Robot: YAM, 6 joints.
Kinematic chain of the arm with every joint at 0, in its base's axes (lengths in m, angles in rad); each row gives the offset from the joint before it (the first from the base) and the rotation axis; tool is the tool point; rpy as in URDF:
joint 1: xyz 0 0 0.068 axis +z
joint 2: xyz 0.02 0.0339 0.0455 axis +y
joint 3: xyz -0.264 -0.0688 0 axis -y
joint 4: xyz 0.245 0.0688 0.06 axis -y
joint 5: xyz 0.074 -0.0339 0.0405 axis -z
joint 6: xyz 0.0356 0 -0.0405 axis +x
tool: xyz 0 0 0 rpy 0 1.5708 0
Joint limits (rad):
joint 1: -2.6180..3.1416
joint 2: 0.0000..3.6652
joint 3: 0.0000..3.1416
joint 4: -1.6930..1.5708
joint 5: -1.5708..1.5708
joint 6: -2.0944..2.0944
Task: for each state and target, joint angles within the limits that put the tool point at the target. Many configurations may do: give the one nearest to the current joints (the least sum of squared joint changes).
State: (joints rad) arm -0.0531 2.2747 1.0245 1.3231 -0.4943 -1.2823
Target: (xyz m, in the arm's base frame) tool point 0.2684 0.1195 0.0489
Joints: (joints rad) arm 0.3522 2.1490 0.4627 1.3379 -0.5823 -1.2823
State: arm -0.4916 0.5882 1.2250 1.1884 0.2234 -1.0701
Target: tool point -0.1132 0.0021 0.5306
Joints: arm -0.1245 0.4355 1.1485 1.2320 0.3430 -1.0701
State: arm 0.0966 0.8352 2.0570 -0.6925 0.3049 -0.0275
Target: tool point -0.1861 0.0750 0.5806
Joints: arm -0.4220 0.5572 2.1509 -0.7120 0.2208 -0.0275
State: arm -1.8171 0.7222 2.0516 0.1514 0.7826 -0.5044
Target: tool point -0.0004 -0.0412 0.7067
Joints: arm -1.3167 1.2348 2.2693 0.2235 0.3066 -0.5044
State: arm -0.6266 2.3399 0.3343 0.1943 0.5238 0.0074
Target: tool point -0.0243 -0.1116 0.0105
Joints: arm -1.5498 1.9412 0.1576 0.0957 0.8453 0.0074
